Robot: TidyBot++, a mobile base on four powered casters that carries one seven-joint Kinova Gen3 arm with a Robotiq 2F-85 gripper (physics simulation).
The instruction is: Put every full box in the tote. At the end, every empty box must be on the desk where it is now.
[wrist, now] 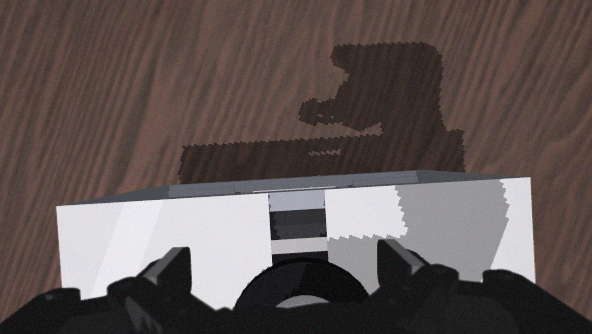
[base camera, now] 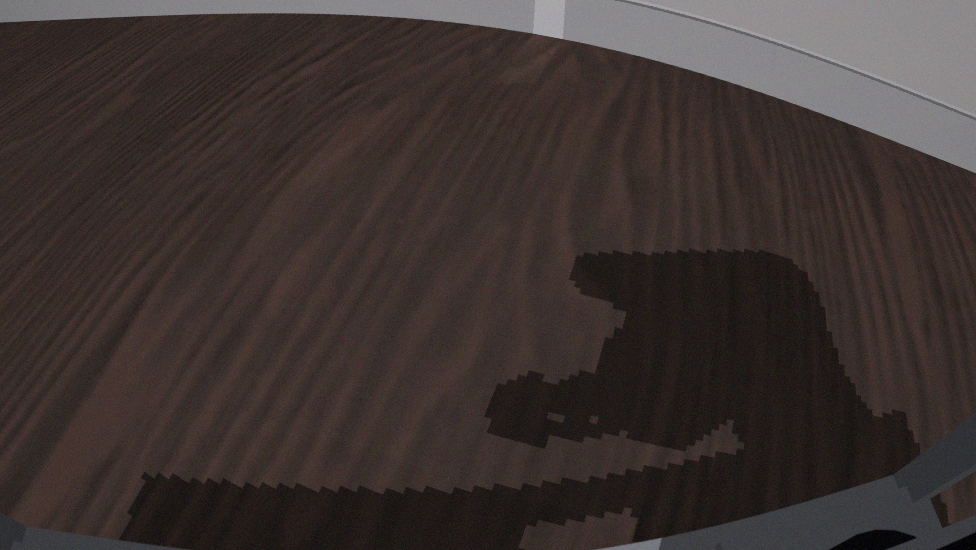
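My gripper [wrist: 285,263] is open and empty in the wrist view, its two black fingers wide apart at the bottom of the view. It hangs over a white and grey boxy body [wrist: 225,225], which looks like my own base. Between the fingers there is a dark round part [wrist: 305,272], partly hidden by the gripper. The gripper does not show in the base camera view. The full boxes, the empty boxes, the tote and the desk do not show in either view.
Dark brown wood floor [base camera: 341,273] [wrist: 150,75] spreads ahead, with a shadow [base camera: 710,341] [wrist: 395,85] shaped like an arm on it. A pale wall base [base camera: 717,61] runs along the far edge. A grey curved edge [base camera: 751,534] shows at the lower right of the base camera view.
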